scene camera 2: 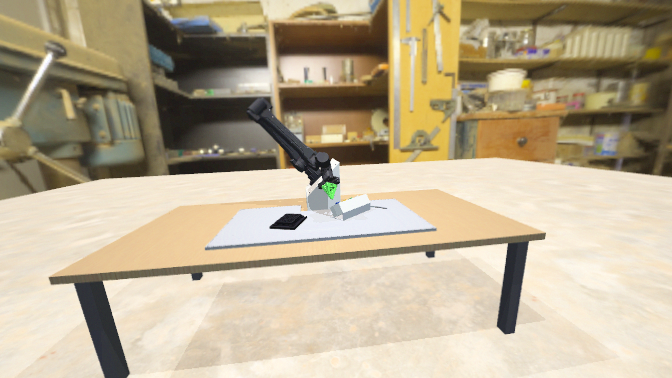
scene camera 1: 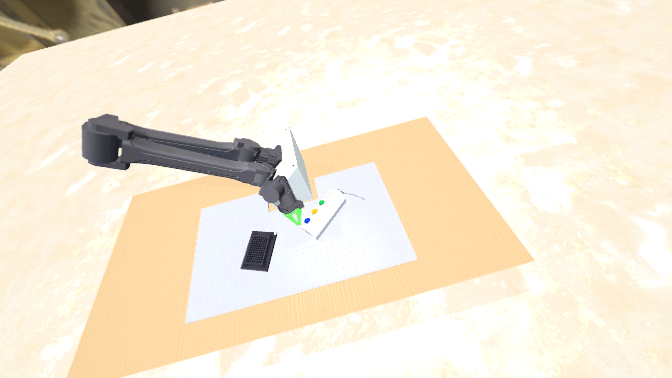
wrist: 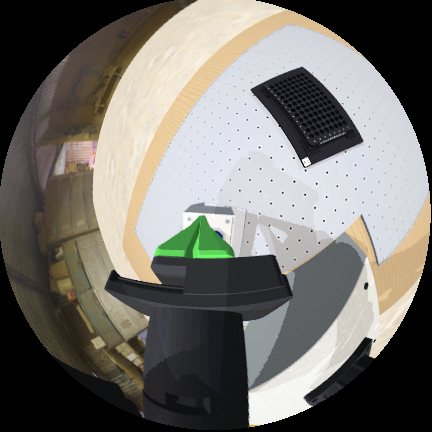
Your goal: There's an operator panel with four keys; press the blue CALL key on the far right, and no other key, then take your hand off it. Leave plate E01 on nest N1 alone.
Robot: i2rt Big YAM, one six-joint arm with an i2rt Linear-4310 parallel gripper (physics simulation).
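Frame: origin at the arm's base, x ahead, y left, z up, level; metres.
Seen in the pictures: gripper, fingertip midpoint: (scene camera 2: pixel 331 199) (scene camera 1: pixel 299 224) (wrist: pixel 202 219); arm's base at its link origin: (scene camera 2: pixel 318 177) (scene camera 1: pixel 275 159).
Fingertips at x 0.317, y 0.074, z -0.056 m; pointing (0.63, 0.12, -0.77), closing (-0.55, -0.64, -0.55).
Observation:
Pixels of each thing's top centre, then the offset from my fingertips to it. "spot": a spot on its surface instead. Level surfaces: height alone.
- white operator panel at its top centre: (scene camera 1: pixel 321 207) (scene camera 2: pixel 350 197) 0.060 m back, 0.097 m left, 0.012 m down
- yellow key at its top centre: (scene camera 1: pixel 314 210) 0.059 m back, 0.064 m left, 0.021 m down
- green key at its top centre: (scene camera 1: pixel 321 201) 0.094 m back, 0.099 m left, 0.021 m down
- Black plate E01 at its top centre: (wrist: pixel 307 100) (scene camera 1: pixel 257 249) (scene camera 2: pixel 288 217) 0.043 m ahead, 0.205 m right, 0.069 m down
- black nest N1 at a spot on its surface: (wrist: pixel 332 150) spot: 0.030 m back, 0.179 m right, 0.084 m down
- thin cable at a spot on its surface: (scene camera 1: pixel 355 195) (scene camera 2: pixel 378 206) spot: 0.127 m back, 0.254 m left, 0.089 m down
- pegboard mat at its surface level: 0.094 m down
- wooden table at its surface level: 0.108 m down
The white operator panel (scene camera 1: pixel 327 216) (scene camera 2: pixel 356 205) lies on the pegboard mat. Its blue key (scene camera 1: pixel 307 220) (wrist: pixel 219 233) is at the end nearest my gripper, with a yellow key (scene camera 1: pixel 314 211) and a green key (scene camera 1: pixel 321 202) beyond it; I cannot make out a fourth. My gripper (scene camera 1: pixel 299 224) (scene camera 2: pixel 333 198) (wrist: pixel 202 219) is shut and empty, its green fingertips pointing down close to the blue key. In the wrist view the fingers cover much of that key; contact cannot be told. Black plate E01 (scene camera 1: pixel 258 249) (scene camera 2: pixel 288 219) (wrist: pixel 310 107) sits on black nest N1 (wrist: pixel 332 150).
A white and grey wedge-shaped block (scene camera 1: pixel 301 186) (scene camera 2: pixel 320 201) (wrist: pixel 320 320) stands behind the gripper, close to the arm. A thin cable (scene camera 1: pixel 355 195) (scene camera 2: pixel 380 207) runs from the panel's far end. The pegboard mat (scene camera 1: pixel 220 295) (scene camera 2: pixel 235 240) lies on a wooden table (scene camera 1: pixel 475 240) (scene camera 2: pixel 125 250).

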